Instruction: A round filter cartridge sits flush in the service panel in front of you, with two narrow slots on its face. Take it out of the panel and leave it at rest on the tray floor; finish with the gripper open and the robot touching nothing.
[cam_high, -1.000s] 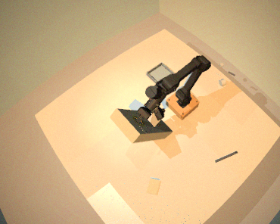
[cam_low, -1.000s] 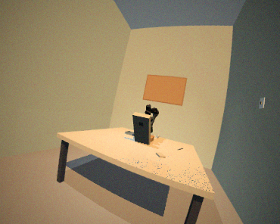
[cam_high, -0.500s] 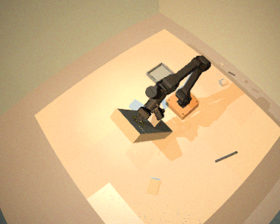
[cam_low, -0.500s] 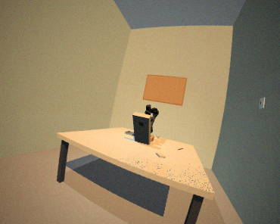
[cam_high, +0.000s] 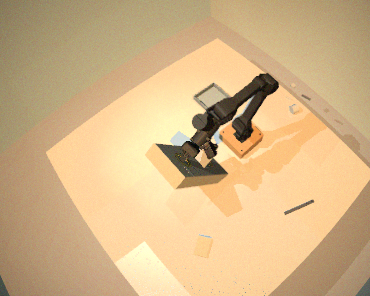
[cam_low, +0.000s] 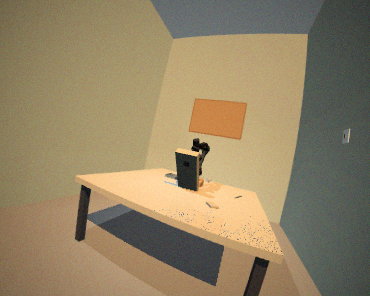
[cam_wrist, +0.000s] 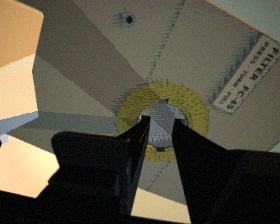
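The round filter cartridge is 10 mm ahead of my gripper tip and 10 mm below it. Also, from my gripper tip: service panel 40 mm behind, 80 mm below; grey tray 410 mm behind, 300 mm to the right, 250 mm below; small white cube 730 mm behind, 40 mm to the left, 230 mm below.
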